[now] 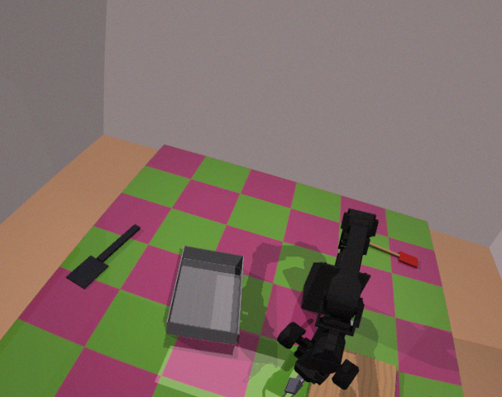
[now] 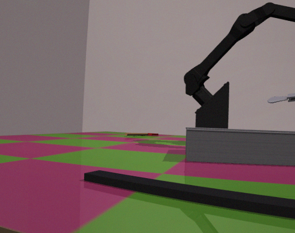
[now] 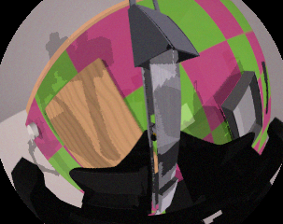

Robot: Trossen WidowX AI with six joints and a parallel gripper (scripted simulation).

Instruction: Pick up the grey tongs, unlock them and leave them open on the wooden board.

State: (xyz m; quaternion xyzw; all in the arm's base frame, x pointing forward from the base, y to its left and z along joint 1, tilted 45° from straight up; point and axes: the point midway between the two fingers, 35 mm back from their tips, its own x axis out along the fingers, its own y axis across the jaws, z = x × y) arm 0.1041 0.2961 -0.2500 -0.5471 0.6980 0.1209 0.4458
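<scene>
Right now my gripper tip is 170 mm past the wooden board, 140 mm above it and 10 mm to the left of it. From my gripper tip the other things lie so: red spatula (710 mm to the right, 360 mm behind, 140 mm below); then black spatula (640 mm ahead, 310 mm to the right, 140 mm below); then grey roasting tin (290 mm ahead, 270 mm to the right, 120 mm below).
</scene>
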